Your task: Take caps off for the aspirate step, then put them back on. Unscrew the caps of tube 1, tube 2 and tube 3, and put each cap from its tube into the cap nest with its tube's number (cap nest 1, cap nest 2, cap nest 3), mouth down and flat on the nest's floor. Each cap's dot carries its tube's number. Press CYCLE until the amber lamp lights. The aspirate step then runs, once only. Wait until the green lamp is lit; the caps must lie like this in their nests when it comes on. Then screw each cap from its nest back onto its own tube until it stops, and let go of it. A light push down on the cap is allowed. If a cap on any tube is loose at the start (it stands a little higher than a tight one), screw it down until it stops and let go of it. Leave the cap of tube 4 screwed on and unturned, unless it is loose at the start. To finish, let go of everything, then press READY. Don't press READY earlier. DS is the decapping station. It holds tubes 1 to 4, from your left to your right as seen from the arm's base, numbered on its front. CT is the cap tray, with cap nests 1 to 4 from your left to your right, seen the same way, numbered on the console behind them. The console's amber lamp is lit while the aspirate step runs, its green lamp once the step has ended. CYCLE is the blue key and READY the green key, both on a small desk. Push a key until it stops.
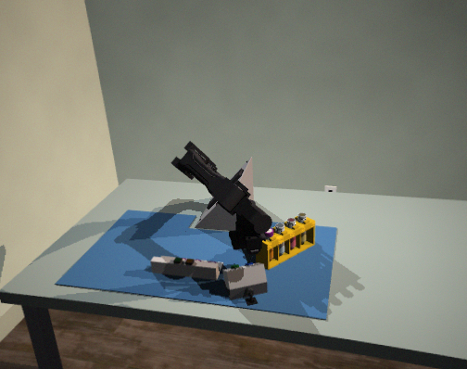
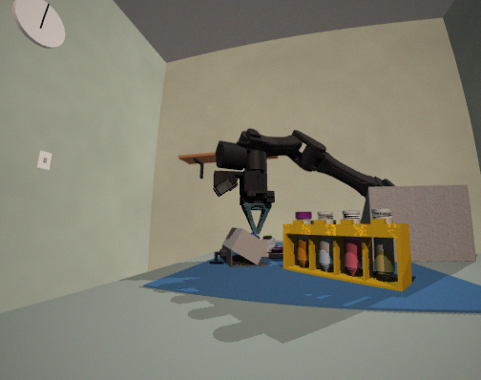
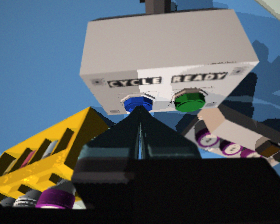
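My gripper is now 1 cm above the blue cycle key. Round my hand: green ready key 4 cm to the right, 2 cm ahead, 1 cm below; then small key desk 3 cm below, 2 cm to the right, 2 cm ahead.
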